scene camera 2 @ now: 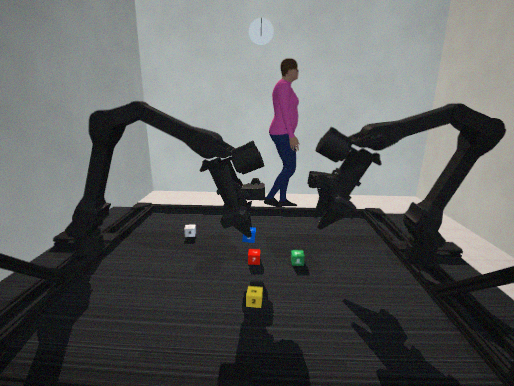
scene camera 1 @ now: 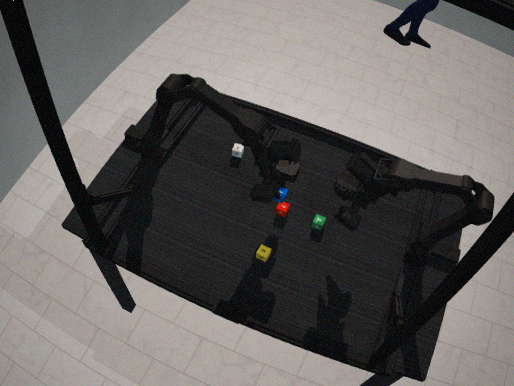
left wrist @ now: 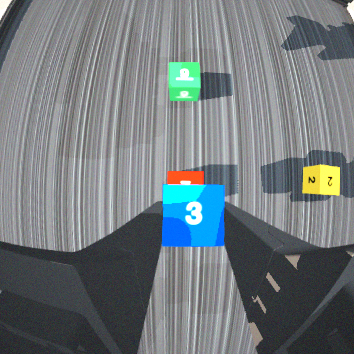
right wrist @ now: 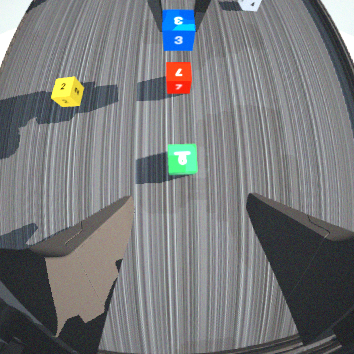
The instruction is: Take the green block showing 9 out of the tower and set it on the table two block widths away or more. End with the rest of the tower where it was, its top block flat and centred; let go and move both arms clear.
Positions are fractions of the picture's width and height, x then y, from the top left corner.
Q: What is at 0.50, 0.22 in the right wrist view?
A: A red block.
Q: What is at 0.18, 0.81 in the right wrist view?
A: My right gripper.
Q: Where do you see a green block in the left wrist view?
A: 0.52, 0.24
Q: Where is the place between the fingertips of my left gripper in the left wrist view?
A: At 0.54, 0.59
